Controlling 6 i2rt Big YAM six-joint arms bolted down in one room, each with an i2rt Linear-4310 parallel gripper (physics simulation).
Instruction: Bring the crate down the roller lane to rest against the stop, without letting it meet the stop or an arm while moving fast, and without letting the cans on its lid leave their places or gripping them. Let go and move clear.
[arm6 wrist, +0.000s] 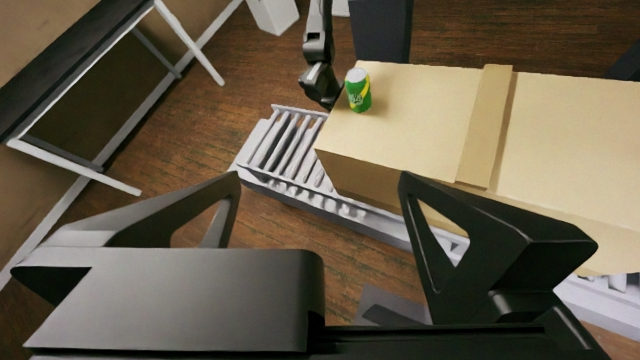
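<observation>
A long tan crate (410, 115) with a raised strip (487, 125) across its lid lies on the pale grey roller lane (370, 225). Its right end is out of frame. A green and yellow can (358, 92) stands upright near the lid's left end. No second can shows, and I cannot make out the stop. My arm6 gripper (320, 174) is open and empty, with its fingers wide apart on the near side of the crate. Another black arm (319, 47) reaches down at the crate's far left corner. Its number is unclear and its fingertips are hidden.
Bare rollers (287, 142) show left of the crate. A dark-topped table (65, 65) with white legs stands at the left. A dark post (381, 30) rises behind the crate, and a white block (275, 15) is at the top. A grey plate (390, 302) lies on the floor below.
</observation>
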